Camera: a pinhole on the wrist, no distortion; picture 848 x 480 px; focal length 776.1 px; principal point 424.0 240.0 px. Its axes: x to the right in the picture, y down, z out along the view. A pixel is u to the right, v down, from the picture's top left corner.
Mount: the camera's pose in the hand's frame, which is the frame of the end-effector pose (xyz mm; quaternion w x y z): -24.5 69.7 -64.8 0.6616 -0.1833 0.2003 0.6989
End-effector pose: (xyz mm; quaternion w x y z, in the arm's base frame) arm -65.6 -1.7 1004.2 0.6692 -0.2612 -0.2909 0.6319
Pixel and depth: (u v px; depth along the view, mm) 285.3 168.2 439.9
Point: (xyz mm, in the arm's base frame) -479.1 31.7 1080.3
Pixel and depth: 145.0 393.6 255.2
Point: -298.6 -64.7 1052.8
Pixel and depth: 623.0 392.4 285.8
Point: -364.5 -68.2 898.4
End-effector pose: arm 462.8 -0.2 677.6 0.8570 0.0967 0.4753 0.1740
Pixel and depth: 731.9 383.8 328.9
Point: 473.9 286.9 943.1
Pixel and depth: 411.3 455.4 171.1
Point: 468.2 114.7 828.3
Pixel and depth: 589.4 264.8 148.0
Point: 450.7 148.1 782.2
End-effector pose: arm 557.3 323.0 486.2 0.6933 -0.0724 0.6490 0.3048
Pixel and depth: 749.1 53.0 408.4
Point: 494.7 787.8 578.3
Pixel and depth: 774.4 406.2 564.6
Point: 510.5 878.4 844.9
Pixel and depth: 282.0 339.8 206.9
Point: 597.3 489.2 592.7
